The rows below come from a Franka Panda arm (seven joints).
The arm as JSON. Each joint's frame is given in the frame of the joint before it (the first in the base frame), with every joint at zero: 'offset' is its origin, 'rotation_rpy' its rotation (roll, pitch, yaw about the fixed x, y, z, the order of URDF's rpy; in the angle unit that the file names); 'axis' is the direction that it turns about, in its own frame. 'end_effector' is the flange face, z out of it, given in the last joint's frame.
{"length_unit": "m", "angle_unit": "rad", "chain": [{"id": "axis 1", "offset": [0.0, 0.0, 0.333], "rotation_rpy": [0.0, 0.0, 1.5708], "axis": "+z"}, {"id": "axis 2", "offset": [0.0, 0.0, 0.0], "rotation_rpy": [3.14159, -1.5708, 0.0], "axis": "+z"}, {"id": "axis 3", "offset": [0.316, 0.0, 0.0], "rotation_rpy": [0.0, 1.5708, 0.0], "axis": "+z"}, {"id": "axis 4", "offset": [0.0, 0.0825, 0.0], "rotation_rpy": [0.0, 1.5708, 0.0], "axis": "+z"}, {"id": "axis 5", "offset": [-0.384, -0.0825, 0.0], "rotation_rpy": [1.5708, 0.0, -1.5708], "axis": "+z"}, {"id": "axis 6", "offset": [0.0, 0.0, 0.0], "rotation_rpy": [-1.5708, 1.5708, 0.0], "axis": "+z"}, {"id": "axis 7", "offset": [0.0, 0.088, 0.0], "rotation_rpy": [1.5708, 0.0, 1.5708], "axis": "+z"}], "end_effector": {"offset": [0.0, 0.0, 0.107], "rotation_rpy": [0.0, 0.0, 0.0]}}
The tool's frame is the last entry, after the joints.
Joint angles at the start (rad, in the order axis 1, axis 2, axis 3, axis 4, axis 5, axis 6, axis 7):
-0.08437, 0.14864, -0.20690, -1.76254, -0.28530, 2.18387, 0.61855
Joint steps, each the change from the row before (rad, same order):
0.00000, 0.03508, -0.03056, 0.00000, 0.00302, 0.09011, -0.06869
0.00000, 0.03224, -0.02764, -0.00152, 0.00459, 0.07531, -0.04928
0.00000, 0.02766, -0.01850, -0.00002, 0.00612, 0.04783, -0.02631
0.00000, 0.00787, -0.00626, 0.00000, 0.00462, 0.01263, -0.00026
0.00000, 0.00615, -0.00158, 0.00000, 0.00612, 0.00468, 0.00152
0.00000, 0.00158, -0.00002, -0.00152, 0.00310, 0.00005, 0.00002
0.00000, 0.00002, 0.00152, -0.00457, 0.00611, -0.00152, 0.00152
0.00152, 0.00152, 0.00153, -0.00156, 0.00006, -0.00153, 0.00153
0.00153, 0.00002, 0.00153, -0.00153, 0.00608, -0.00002, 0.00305
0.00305, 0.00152, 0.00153, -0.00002, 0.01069, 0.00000, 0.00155
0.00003, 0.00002, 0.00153, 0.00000, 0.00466, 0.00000, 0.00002
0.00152, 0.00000, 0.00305, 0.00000, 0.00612, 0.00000, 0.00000
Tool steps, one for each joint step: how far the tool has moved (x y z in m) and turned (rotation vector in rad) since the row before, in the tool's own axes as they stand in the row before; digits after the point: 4 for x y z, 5 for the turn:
0.0113, 0.0049, 0.0173, 0.01702, 0.04683, -0.05159
0.0073, 0.0062, 0.0170, 0.00849, 0.03659, -0.03427
0.0030, 0.0039, 0.0147, 0.00193, 0.01807, -0.01656
0.0007, 0.0018, 0.0043, 0.00098, 0.00355, 0.00534
-0.0005, -0.0003, 0.0035, 0.00191, -0.00267, 0.00521
-0.0008, -0.0002, 0.0016, 0.00069, -0.00363, 0.00156
-0.0020, -0.0007, 0.0018, 0.00260, -0.00762, 0.00413
-0.0015, -0.0019, 0.0013, -0.00021, -0.00401, -0.00174
-0.0011, -0.0018, 0.0002, 0.00476, -0.00328, 0.00476
-0.0011, -0.0030, 0.0003, 0.00785, -0.00437, 0.00509
-0.0003, -0.0009, -0.0001, 0.00370, -0.00156, 0.00226
-0.0009, -0.0027, -0.0005, 0.00614, -0.00200, 0.00080

